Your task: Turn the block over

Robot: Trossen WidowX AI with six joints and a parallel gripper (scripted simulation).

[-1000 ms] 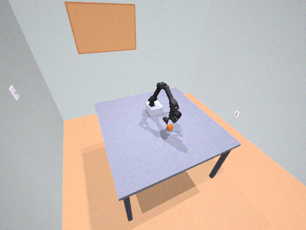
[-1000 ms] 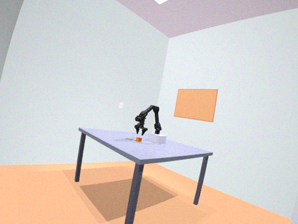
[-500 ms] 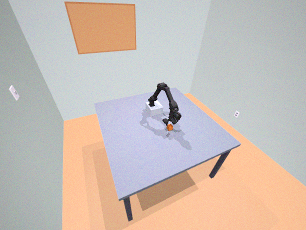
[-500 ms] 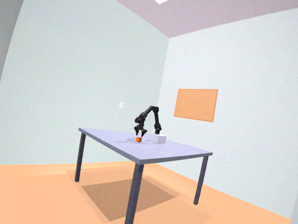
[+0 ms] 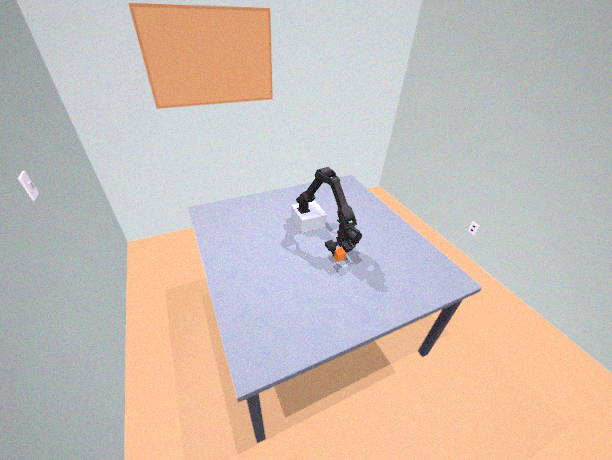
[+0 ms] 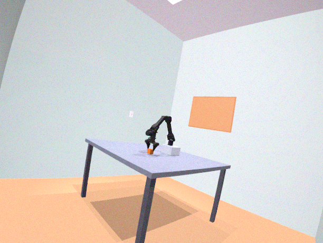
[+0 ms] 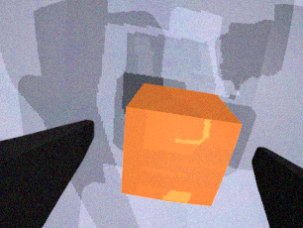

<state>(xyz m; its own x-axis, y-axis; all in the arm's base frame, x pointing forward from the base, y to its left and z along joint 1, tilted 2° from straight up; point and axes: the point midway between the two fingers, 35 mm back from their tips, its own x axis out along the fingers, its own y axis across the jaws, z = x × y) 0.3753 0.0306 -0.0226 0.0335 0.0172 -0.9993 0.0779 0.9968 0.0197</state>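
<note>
Right now the block is 20 mm behind my gripper tip and 10 mm below it.
</note>
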